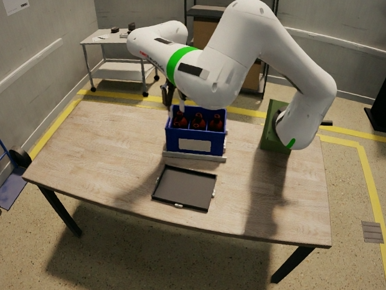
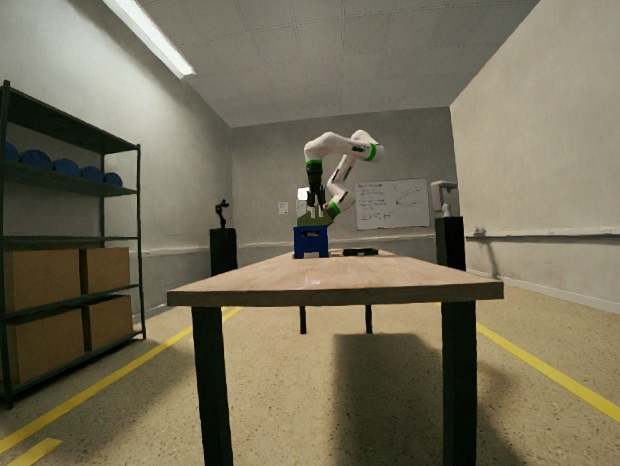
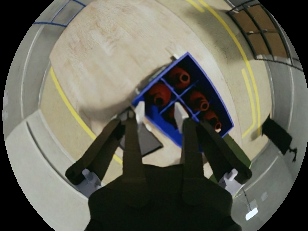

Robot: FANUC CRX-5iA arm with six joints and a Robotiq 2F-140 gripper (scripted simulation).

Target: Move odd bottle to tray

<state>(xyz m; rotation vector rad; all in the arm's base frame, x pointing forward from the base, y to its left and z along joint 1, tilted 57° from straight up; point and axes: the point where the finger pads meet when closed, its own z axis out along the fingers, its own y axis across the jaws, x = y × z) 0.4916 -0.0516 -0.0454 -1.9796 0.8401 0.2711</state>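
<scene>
Right now the blue crate is 9 cm behind my hand, 5 cm to the right of it and 17 cm below it. Also, from my hand: dark tray 9 cm behind, 24 cm to the left, 24 cm below; bottle 9 cm behind, 9 cm to the right, 17 cm below.
</scene>
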